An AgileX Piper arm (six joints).
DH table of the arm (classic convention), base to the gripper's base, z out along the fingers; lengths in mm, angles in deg. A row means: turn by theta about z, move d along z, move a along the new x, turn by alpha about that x. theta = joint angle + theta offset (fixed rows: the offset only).
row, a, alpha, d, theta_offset
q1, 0, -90, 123, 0
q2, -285.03, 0, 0, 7.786
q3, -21.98, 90, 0, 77.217
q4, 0, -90, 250.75, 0
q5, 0, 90, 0, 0
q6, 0, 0, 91, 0
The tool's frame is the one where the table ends.
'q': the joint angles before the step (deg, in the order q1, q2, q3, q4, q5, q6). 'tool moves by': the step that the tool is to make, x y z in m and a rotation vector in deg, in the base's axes. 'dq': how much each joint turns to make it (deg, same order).
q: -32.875, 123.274, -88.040, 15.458, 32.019, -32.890
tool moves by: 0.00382, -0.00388, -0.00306, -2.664, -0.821, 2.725
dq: -0.116, 0.954, -0.658, 0.586, -1.923, -4.163
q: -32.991, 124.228, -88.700, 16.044, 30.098, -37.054
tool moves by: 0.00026, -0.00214, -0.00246, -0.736, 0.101, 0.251
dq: -0.129, 0.424, -0.134, -0.510, -0.589, -0.301
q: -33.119, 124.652, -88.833, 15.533, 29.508, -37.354
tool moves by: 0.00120, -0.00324, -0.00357, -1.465, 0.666, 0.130
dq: -0.001, 0.785, -0.581, -2.457, -0.607, 1.175
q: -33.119, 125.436, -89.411, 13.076, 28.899, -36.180
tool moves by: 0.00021, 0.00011, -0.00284, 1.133, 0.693, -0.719
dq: 0.000, 0.492, -0.415, -0.144, 1.021, 1.152
